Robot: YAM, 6 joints.
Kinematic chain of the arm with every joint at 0, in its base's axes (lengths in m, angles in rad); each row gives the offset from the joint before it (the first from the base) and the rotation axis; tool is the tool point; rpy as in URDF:
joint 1: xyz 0 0 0.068 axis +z
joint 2: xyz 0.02 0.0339 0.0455 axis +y
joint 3: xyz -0.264 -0.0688 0 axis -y
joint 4: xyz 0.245 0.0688 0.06 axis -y
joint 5: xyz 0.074 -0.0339 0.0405 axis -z
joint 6: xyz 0.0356 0 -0.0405 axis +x
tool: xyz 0 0 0 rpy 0 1.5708 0
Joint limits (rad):
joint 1: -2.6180..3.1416
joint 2: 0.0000..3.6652
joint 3: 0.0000..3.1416
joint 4: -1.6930..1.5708
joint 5: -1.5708..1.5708
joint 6: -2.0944..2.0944
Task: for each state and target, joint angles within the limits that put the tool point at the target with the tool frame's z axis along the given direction. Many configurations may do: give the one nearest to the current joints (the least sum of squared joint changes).
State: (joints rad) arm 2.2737 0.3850 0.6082 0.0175 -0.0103 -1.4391
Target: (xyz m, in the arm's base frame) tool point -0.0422 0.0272 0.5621 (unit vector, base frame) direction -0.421 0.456 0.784
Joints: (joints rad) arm 2.7585 0.7070 1.3140 0.3428 0.2688 -1.4391
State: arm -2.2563 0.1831 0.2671 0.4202 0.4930 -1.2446
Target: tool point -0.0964 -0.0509 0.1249 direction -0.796 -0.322 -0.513
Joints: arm -2.6165 0.2335 0.0203 -0.3298 0.1207 -1.2446
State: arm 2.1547 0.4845 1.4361 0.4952 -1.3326 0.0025
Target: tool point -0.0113 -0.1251 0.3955 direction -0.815 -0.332 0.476
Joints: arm 1.7258 0.0021 0.6544 1.3202 -1.0276 0.0025
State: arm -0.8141 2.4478 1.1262 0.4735 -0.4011 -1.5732
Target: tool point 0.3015 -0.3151 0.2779 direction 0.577 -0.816 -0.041
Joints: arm -0.7944 1.8383 1.2516 0.5452 0.1608 -1.5732
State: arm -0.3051 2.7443 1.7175 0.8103 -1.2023 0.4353
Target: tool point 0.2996 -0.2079 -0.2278 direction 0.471 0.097 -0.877
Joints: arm -0.6417 3.1119 1.4758 0.4144 -0.3678 0.4353
